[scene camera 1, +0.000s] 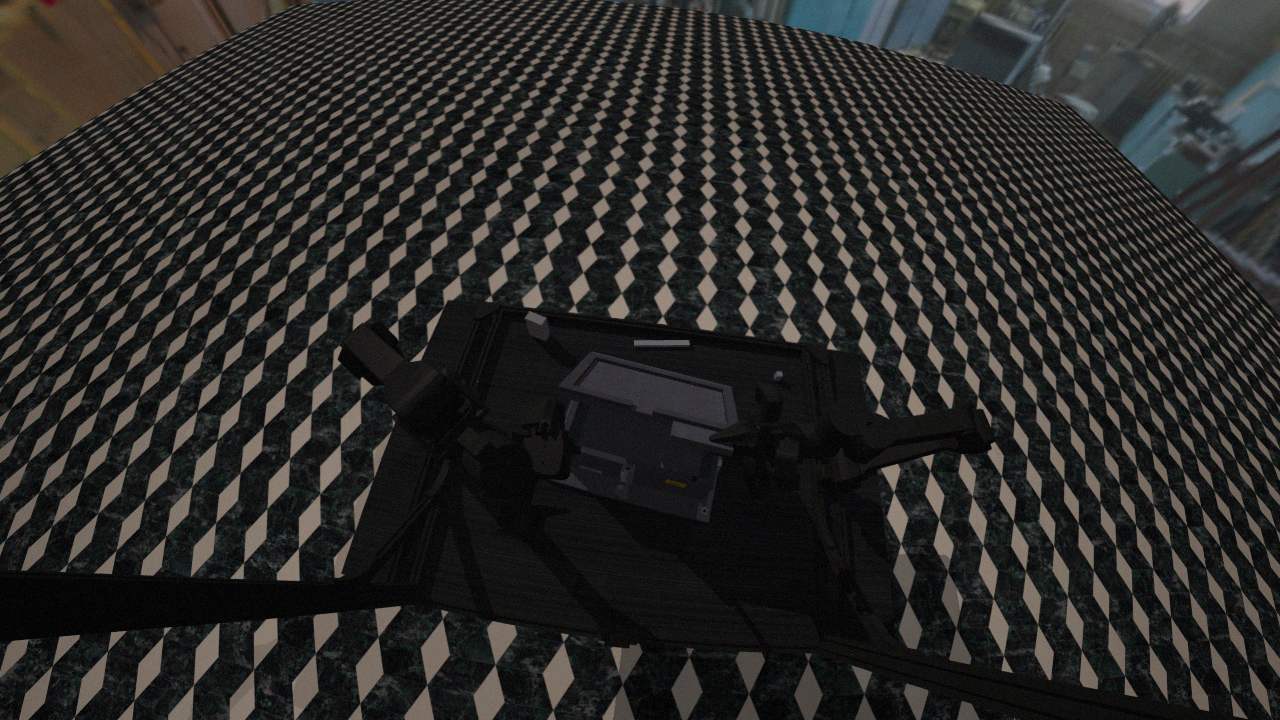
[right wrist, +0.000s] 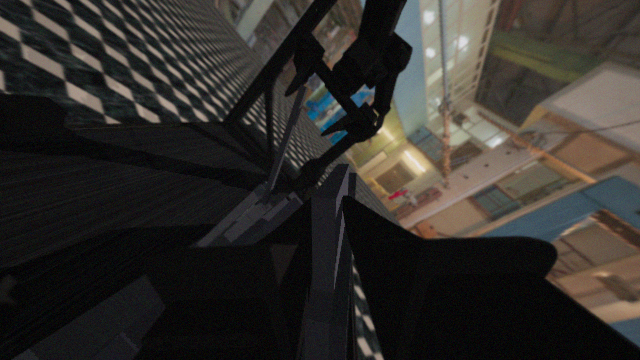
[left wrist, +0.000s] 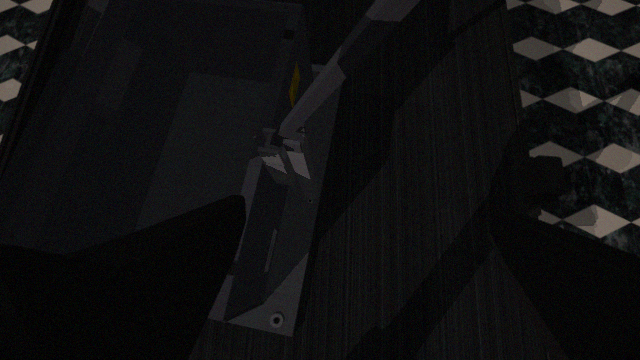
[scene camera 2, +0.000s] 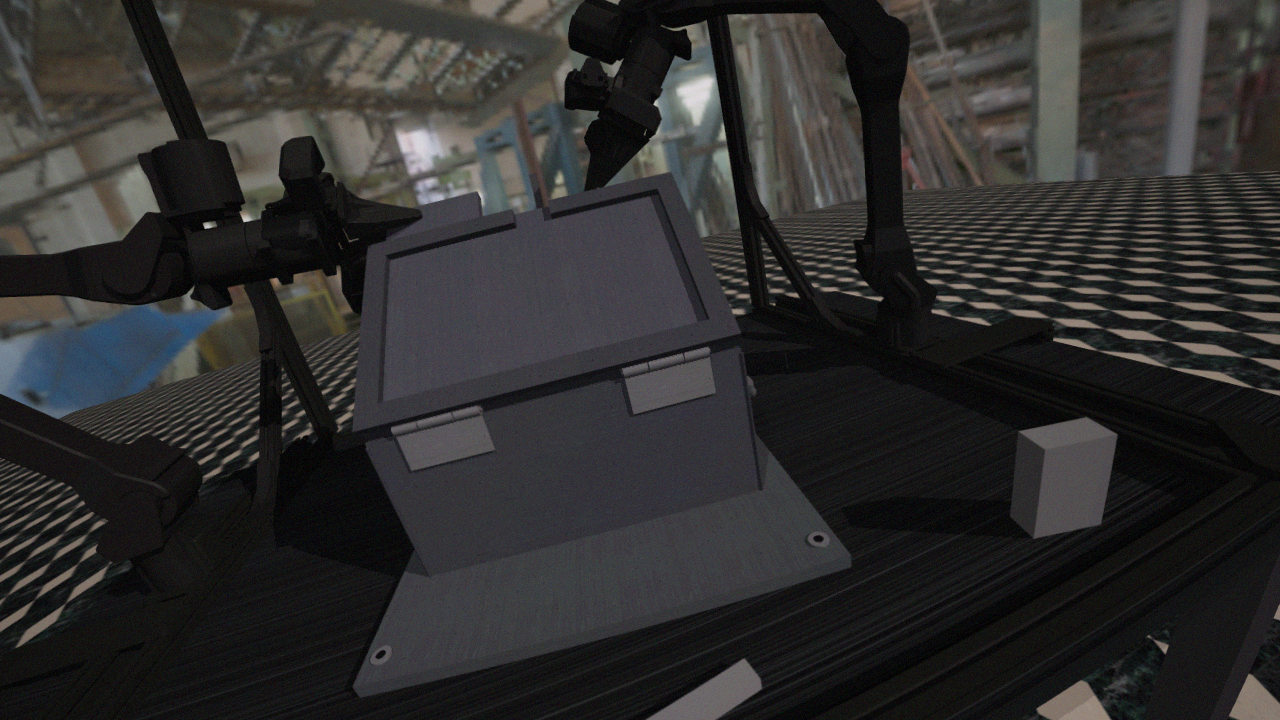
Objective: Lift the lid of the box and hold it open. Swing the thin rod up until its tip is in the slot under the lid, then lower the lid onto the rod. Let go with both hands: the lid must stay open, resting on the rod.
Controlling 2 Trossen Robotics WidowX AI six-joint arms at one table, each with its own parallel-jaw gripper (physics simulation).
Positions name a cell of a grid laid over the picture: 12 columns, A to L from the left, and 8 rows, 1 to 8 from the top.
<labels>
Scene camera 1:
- lid: G5
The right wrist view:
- my left gripper: F3
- my right gripper: G5
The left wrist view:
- my left gripper: G5
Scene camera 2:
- my left gripper: F3
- my right gripper: D3
</labels>
